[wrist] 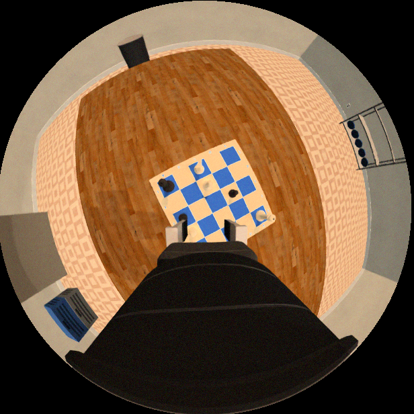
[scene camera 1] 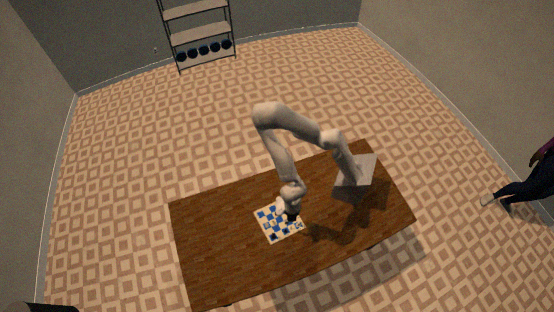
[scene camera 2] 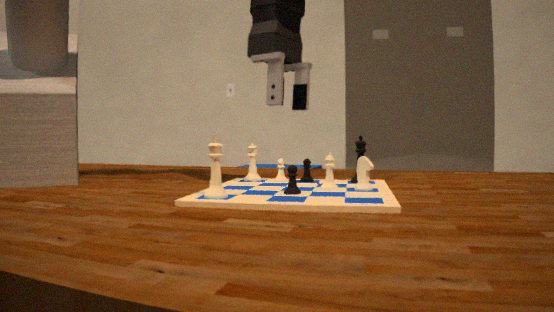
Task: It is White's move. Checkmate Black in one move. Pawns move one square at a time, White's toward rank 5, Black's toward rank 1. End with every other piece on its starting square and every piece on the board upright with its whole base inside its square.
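Frame: origin at the arm's base, x ahead, y left, z up, level; metres.
Where they show: gripper, fingertip midpoint: (scene camera 1: 286, 218) (scene camera 2: 287, 107); arm's base, link origin: (scene camera 1: 354, 176) (scene camera 2: 39, 58).
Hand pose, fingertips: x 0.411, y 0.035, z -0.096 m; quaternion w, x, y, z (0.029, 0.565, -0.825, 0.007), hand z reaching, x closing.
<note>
Things, the pixels of their top centre, and the offset from my fingertips. Level surfaces: height alone.
- blue-and-cream board, top centre: (scene camera 2: 298, 188) (scene camera 1: 279, 219) 0.100 m down, 0.023 m ahead, 0.041 m right
- white king, top centre: (scene camera 2: 215, 136) 0.037 m down, 0.046 m back, 0.125 m right
- crowned white piece, top centre: (scene camera 2: 252, 143) 0.048 m down, 0.060 m back, 0.031 m left
- white pawn, top centre: (scene camera 2: 280, 158) 0.069 m down, 0.018 m back, 0.030 m left
- bishop-like white piece, top centre: (scene camera 2: 329, 152) 0.057 m down, 0.060 m ahead, 0.036 m right
- white knight, top centre: (scene camera 2: 364, 156) 0.061 m down, 0.101 m ahead, 0.033 m right
- black king, top centre: (scene camera 2: 360, 135) 0.037 m down, 0.091 m ahead, 0.041 m left
- wooden table, surface height: 0.106 m down
The blue-and-cream board (scene camera 1: 272, 241) (scene camera 2: 300, 208) (wrist: 214, 162) holds upright pieces. In scene camera 2, the white king (scene camera 2: 215, 172) (wrist: 260, 216) stands at the near left, with a crowned white piece (scene camera 2: 252, 165) behind. A white pawn (scene camera 2: 281, 171) (wrist: 192, 233) stands beside a black pawn (scene camera 2: 307, 171) (wrist: 183, 219). Another black pawn (scene camera 2: 292, 181) (wrist: 233, 193) is nearer. A bishop-like white piece (scene camera 2: 329, 173) (wrist: 206, 185) is right of it. The white knight (scene camera 2: 364, 175) (wrist: 199, 168) partly covers the black king (scene camera 2: 360, 147) (wrist: 166, 184). My gripper (scene camera 2: 287, 106) (wrist: 205, 227) is open and empty, above the pieces.
The board lies on a wooden table (scene camera 1: 220, 250) (scene camera 2: 250, 250) (wrist: 190, 90). The arm's base block (scene camera 1: 367, 167) (scene camera 2: 37, 130) stands on the table. A shelf rack (scene camera 1: 197, 34) stands by the wall. Part of a person (scene camera 1: 535, 180) shows at the right of scene camera 1.
</note>
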